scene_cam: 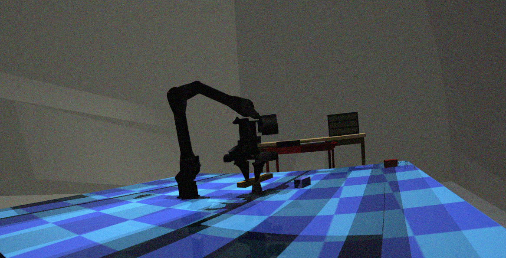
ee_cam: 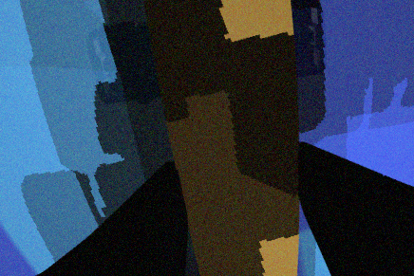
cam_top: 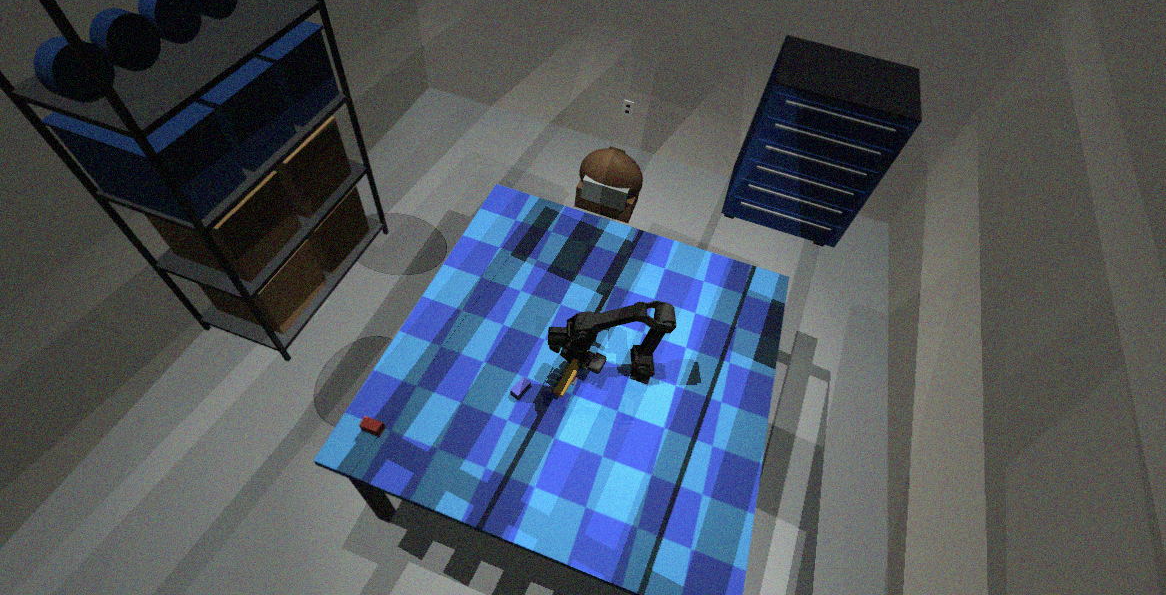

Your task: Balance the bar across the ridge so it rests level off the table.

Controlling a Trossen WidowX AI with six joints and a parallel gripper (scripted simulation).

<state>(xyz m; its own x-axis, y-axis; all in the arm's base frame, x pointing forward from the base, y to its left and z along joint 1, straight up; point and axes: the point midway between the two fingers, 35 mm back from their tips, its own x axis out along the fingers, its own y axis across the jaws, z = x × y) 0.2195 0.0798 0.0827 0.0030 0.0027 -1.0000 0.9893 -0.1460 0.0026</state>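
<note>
The bar is 30 mm to the left of my gripper tip. From my gripper tip the other things lie so: purple block: 150 mm ahead, 130 mm to the left, 30 mm below; red block: 520 mm ahead, 420 mm to the left, 30 mm below.
</note>
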